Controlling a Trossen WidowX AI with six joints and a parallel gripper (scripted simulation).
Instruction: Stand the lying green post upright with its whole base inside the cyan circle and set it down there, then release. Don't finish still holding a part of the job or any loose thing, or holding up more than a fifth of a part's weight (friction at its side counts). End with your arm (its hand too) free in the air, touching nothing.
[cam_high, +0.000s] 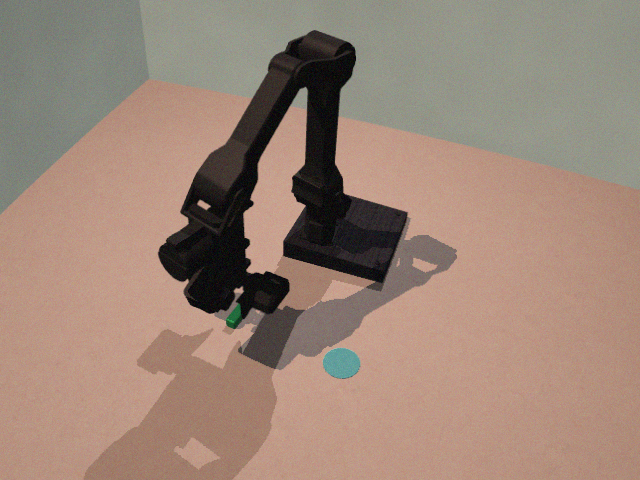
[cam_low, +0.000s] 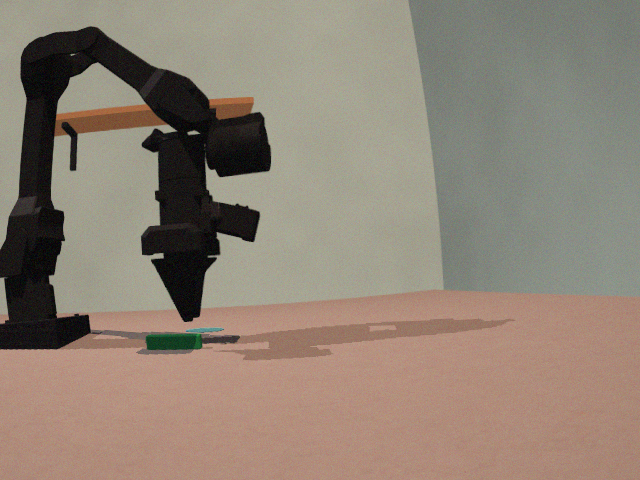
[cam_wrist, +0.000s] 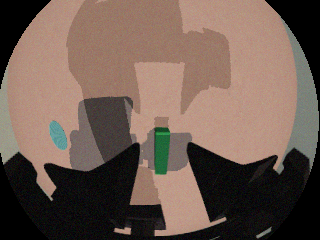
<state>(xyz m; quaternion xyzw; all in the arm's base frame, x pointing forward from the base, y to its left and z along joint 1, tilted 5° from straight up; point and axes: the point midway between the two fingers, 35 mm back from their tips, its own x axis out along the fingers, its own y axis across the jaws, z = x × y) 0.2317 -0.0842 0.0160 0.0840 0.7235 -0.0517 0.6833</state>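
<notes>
Now: the green post 2 cm behind my hand and 6 cm below it. Also, from my hand: cyan circle 2 cm ahead, 19 cm to the left, 7 cm below.
</notes>
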